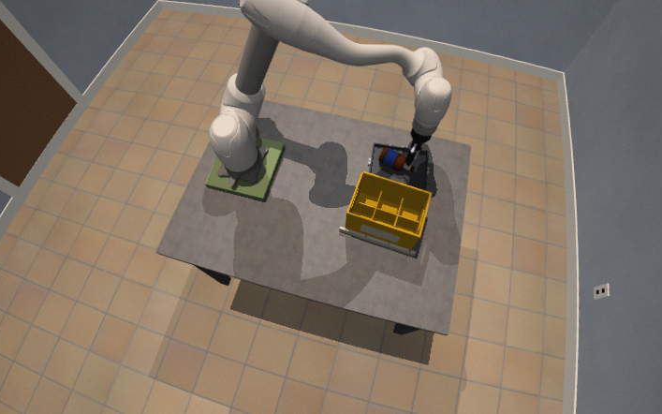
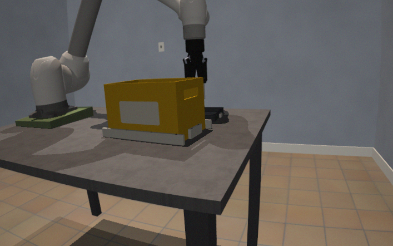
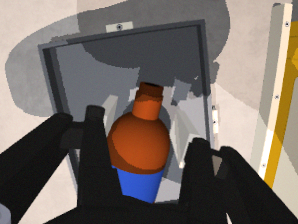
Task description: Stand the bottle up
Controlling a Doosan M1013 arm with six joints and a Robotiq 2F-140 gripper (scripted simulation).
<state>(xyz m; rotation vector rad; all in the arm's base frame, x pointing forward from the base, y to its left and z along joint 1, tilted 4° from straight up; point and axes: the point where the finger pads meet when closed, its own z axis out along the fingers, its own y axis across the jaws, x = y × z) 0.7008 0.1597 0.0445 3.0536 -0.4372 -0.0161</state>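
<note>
My hand is 6 cm above the bottle, 5 cm past it and 1 cm to the right of it. From my hand the other things lie so: yellow crate 26 cm to the right, 5 cm behind, 2 cm below; then tray 9 cm below, 4 cm behind, 1 cm to the left.
</note>
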